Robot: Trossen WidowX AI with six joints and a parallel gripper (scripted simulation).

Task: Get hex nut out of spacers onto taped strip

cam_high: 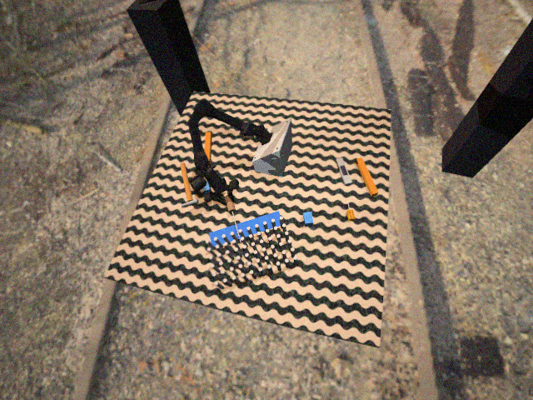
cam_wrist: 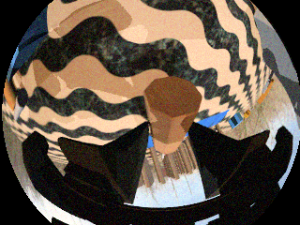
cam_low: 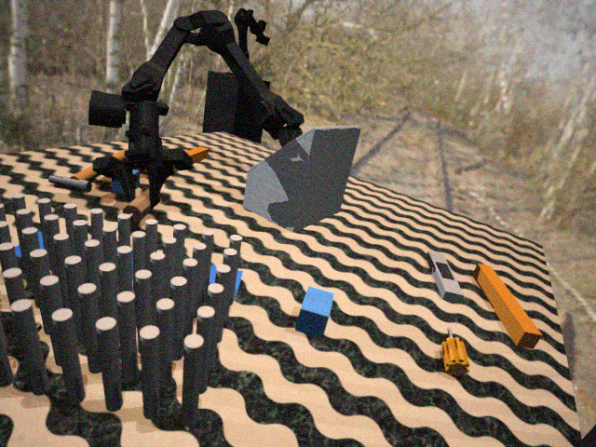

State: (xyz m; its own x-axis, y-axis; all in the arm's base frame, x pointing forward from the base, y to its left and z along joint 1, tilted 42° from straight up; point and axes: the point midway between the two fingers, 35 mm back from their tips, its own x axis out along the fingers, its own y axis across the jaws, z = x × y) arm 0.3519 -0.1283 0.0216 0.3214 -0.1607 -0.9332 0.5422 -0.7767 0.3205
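Right now the blue taped strip is 10 cm ahead of my gripper tip, 11 cm to the left of it and 4 cm below it. Also, from my gripper tip: red-handled tool: 18 cm behind, 28 cm to the right, 3 cm below; small orange screwdriver: 11 cm behind, 58 cm to the left, 2 cm below; hook tool: 9 cm ahead, 6 cm to the left.
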